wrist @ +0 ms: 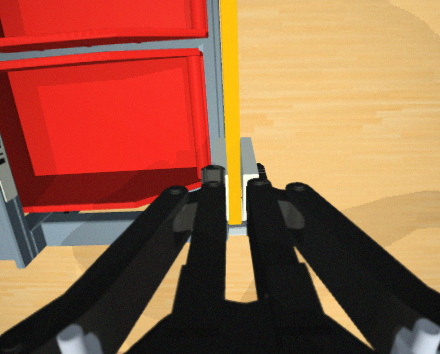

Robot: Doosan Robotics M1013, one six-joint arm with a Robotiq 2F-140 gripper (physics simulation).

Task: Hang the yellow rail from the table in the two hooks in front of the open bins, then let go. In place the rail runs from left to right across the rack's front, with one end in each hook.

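Places are measured from the arm's base along level axes (x right, y ahead, z up), in centimetres.
Pixels of known places: gripper, fingertip midpoint: (233,155).
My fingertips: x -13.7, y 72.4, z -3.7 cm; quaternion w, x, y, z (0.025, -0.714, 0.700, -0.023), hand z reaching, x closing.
Ahead of a thing's pixels: the offset from my fingertips to its top centre. "*": to the spot under its first point. Level surfaces: height alone.
The yellow rail @(* dz +0.6, dx +4.6, dy +0.1 cm) (231,90) runs from the top edge of the wrist view down to between my fingertips, alongside the rack's front edge. Its near end shows a little past the tips. My gripper (233,155) is shut on the rail close to this end, with grey pads on both sides of it. A small pale grey-blue piece @(* dz +0.6, dx -5.9, dy -0.4 cm) (237,231) shows just beyond the rail's near end; it may be part of a hook. Whether the rail rests in it cannot be told, as the fingers hide much of that spot. The rail's far end is outside the view.
Two open red bins @(dz +2.0, dx +1.7, dy +10.7 cm) (115,120) @(* dz -5.2, dx +9.9, dy +10.4 cm) (100,17) stand in the grey-blue rack @(* dz +2.4, dx -4.8, dy +10.2 cm) (90,230) at the left, close beside the rail and my left finger. The wooden table top @(dz -6.1 cm) (340,110) lies to the right of the rail and below the rack.
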